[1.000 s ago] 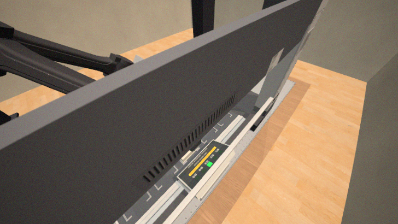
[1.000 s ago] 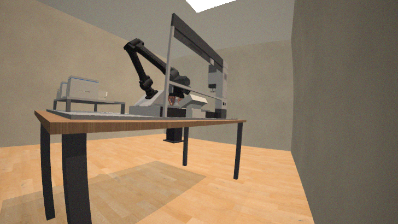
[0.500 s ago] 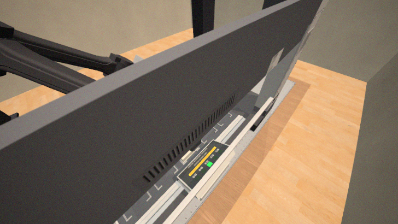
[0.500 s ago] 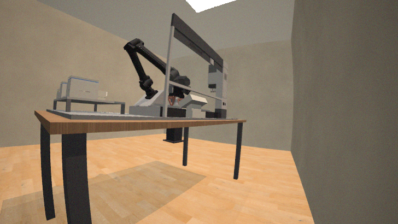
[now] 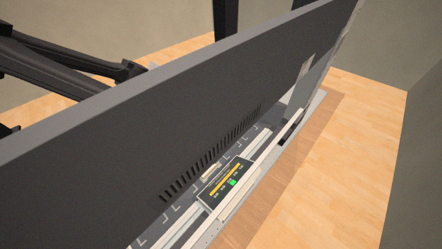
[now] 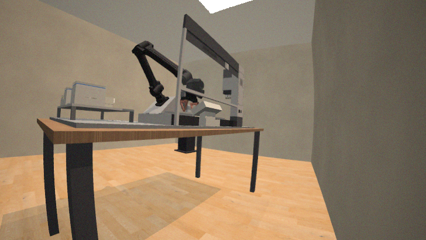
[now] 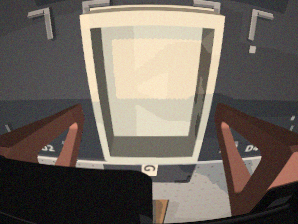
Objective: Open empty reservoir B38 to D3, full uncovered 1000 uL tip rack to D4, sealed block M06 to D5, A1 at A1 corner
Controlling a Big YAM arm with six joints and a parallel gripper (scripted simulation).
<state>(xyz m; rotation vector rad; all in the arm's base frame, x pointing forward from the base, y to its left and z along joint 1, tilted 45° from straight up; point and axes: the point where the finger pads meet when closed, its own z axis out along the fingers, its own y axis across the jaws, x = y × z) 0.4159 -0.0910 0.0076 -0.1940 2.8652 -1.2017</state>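
Right now my hand is 30 mm above the cream one-well reservoir. Round my hand: tall frame post: 290 mm to the right, 220 mm ahead, 140 mm above; then regrip nest rg: 160 mm behind, 90 mm below, 20 mm to the right; then rg label: 160 mm behind, 80 mm below, 20 mm to the right.
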